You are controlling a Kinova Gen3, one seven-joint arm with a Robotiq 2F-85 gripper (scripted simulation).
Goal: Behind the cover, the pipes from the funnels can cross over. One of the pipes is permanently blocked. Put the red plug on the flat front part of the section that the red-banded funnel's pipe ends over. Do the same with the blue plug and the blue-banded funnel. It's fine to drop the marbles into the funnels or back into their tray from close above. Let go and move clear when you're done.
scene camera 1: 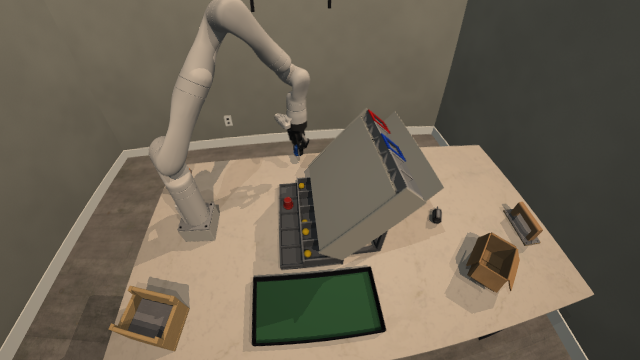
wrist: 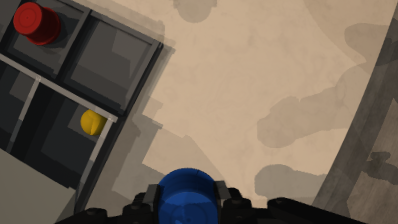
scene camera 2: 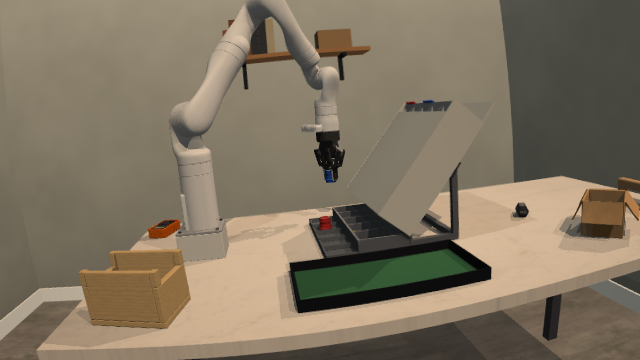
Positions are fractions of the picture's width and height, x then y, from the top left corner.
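Observation:
Gripper (wrist: 0.47,0.89). Wooden crate (scene camera 2: 0.20,0.83), (scene camera 1: 0.23,0.87); out of frame in the wrist view. Green marble tray (scene camera 2: 0.60,0.76), (scene camera 1: 0.47,0.85); out of frame in the wrist view. Cardboard box (scene camera 2: 0.94,0.59), (scene camera 1: 0.79,0.72).

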